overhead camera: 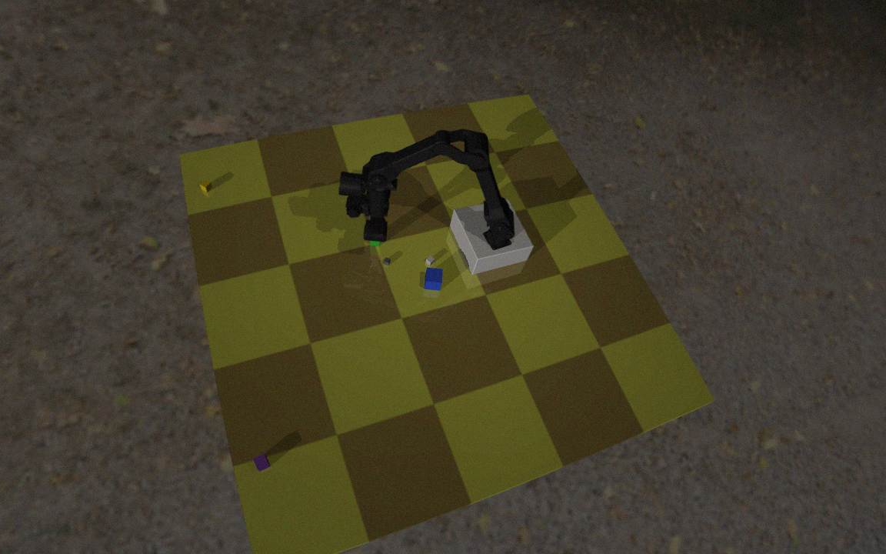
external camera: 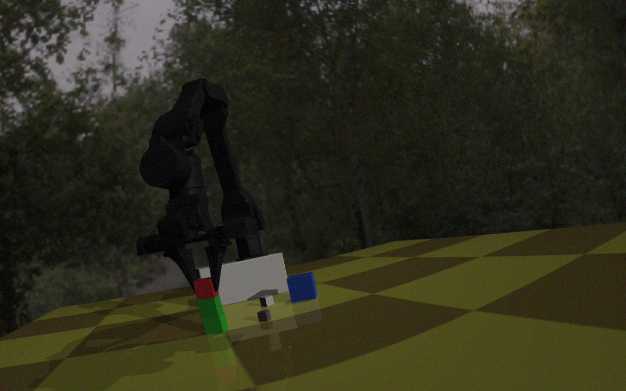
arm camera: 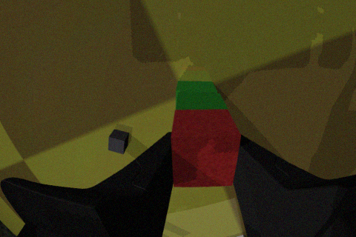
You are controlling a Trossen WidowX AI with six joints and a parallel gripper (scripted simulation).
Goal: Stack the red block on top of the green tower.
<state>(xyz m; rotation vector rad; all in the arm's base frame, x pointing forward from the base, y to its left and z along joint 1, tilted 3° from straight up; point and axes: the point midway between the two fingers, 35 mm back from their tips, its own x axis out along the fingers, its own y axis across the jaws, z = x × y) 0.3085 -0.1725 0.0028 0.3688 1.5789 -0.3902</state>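
Now: gripper tip 10 mm below the red block. From my gripper tip the other things lie so: white cube: 120 mm behind, 130 mm to the left, 50 mm below; then blue cube: 100 mm behind, 200 mm to the left, 40 mm below; then grey cube: 80 mm to the left, 60 mm below.
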